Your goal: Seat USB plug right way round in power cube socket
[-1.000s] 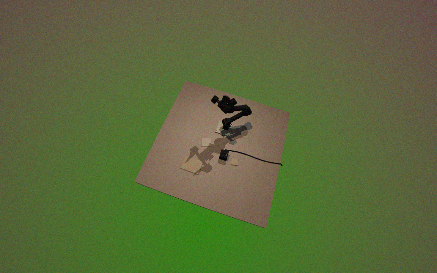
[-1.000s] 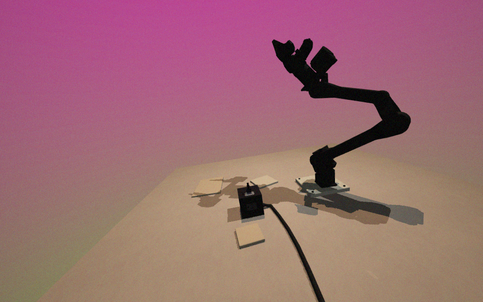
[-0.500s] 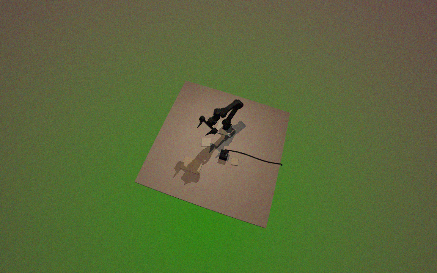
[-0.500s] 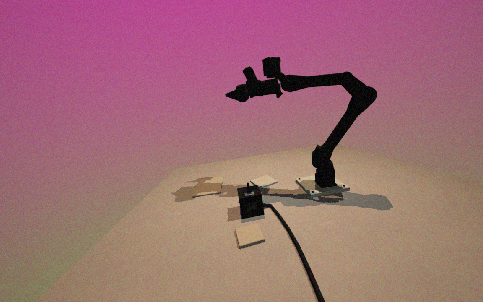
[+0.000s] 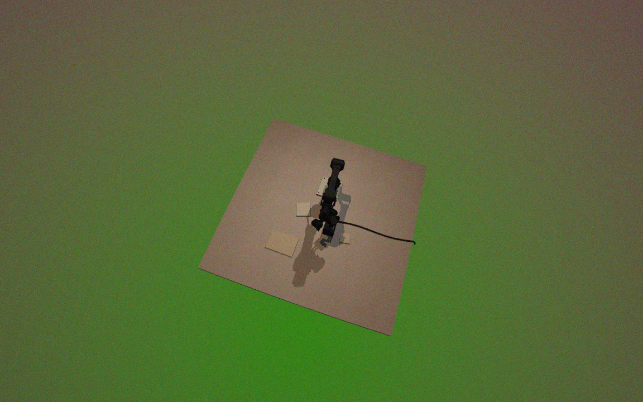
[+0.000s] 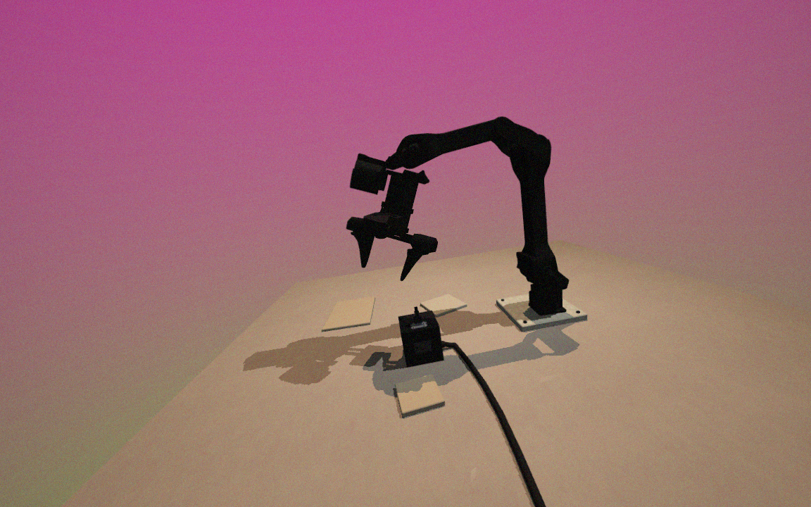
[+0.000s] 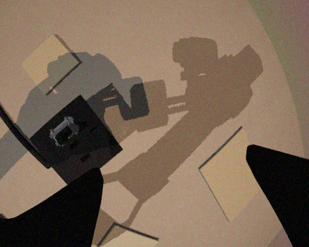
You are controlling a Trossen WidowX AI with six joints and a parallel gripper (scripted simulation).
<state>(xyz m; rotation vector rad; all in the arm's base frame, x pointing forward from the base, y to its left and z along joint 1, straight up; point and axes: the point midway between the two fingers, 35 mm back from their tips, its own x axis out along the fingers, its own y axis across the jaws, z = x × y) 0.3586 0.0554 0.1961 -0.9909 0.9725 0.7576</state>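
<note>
My gripper tip is now 90 mm above the dark USB plug, 60 mm past it and 50 mm to the right of it. Round my gripper tip: light socket 110 mm below, 60 mm behind, 50 mm to the left.
</note>
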